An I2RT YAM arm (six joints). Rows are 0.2 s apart.
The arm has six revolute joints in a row. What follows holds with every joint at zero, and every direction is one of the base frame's. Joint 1 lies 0.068 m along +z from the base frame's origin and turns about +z. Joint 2 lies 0.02 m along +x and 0.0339 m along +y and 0.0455 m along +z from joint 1 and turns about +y. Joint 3 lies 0.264 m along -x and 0.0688 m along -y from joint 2 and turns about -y. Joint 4 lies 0.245 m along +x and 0.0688 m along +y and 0.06 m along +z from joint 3 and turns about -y. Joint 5 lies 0.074 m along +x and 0.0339 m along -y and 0.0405 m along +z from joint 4 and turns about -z. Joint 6 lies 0.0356 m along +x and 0.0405 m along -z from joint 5 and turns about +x. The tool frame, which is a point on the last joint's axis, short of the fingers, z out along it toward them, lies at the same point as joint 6; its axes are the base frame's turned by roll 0, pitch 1.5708 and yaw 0 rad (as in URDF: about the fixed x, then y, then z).
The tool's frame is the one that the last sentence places.
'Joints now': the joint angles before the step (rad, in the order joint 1, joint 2, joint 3, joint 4, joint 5, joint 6). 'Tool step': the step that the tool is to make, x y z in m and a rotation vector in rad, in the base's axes. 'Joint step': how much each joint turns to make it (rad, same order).
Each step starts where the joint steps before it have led.
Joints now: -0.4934, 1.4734, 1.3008, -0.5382, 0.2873, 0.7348
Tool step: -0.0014, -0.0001, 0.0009, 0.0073, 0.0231, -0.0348
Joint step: 0.0008, 0.0054, 0.0173, -0.0420, 0.0296, 0.0212
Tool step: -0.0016, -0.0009, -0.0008, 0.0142, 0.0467, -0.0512
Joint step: -0.0003, 0.0151, 0.0270, -0.0698, 0.0432, 0.0303
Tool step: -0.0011, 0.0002, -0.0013, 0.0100, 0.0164, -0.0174
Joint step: 0.0001, 0.0036, 0.0049, -0.0256, 0.0113, 0.0144
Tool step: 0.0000, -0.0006, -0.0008, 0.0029, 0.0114, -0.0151
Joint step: -0.0004, 0.0060, 0.0062, -0.0152, 0.0120, 0.0096
